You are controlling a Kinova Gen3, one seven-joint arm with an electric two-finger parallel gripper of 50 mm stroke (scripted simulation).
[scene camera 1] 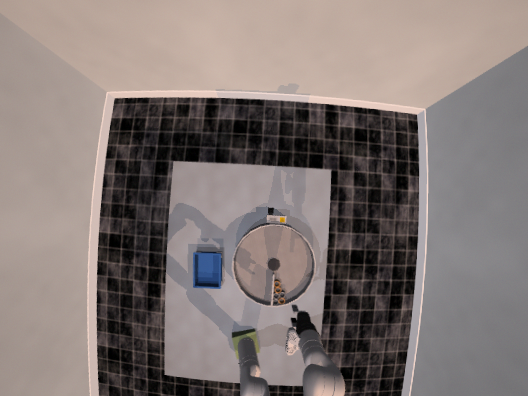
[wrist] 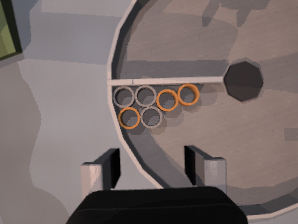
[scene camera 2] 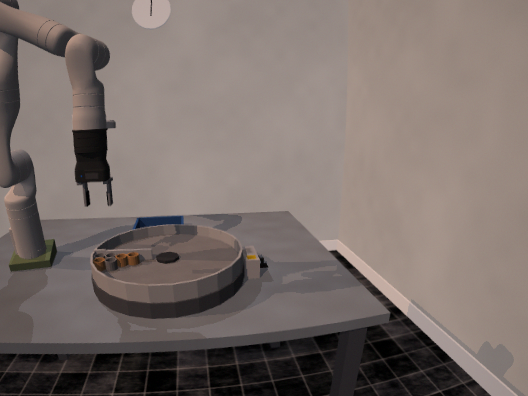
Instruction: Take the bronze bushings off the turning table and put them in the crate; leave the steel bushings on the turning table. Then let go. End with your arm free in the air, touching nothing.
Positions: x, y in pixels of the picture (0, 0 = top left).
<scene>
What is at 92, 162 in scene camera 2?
My gripper.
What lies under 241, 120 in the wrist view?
A round turning table.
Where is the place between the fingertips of my gripper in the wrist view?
152, 160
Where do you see a blue crate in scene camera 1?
207, 266
</scene>
